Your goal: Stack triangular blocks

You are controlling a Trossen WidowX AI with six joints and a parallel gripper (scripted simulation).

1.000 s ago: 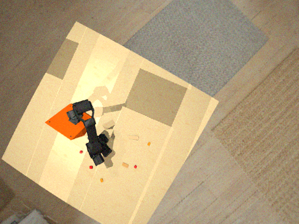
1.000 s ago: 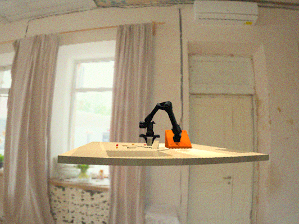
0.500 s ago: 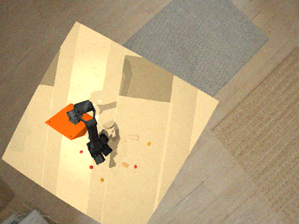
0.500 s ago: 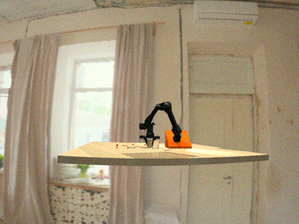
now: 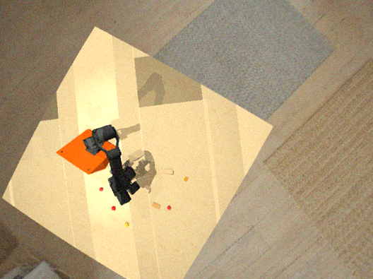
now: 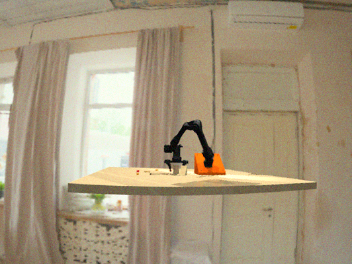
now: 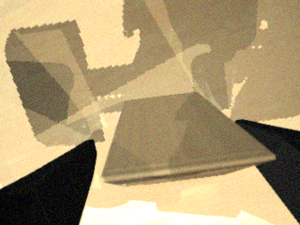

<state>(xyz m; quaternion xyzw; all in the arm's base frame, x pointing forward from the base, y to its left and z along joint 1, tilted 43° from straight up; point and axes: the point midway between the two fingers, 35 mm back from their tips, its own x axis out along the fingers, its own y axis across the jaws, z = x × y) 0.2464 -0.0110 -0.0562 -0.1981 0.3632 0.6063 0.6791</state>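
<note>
Now: gripper tip 10 mm to the right of the triangular block and 10 mm below it. From my gripper tip the other things lie so: pale elongated block (170 mm ahead, 140 mm to the left).
</note>
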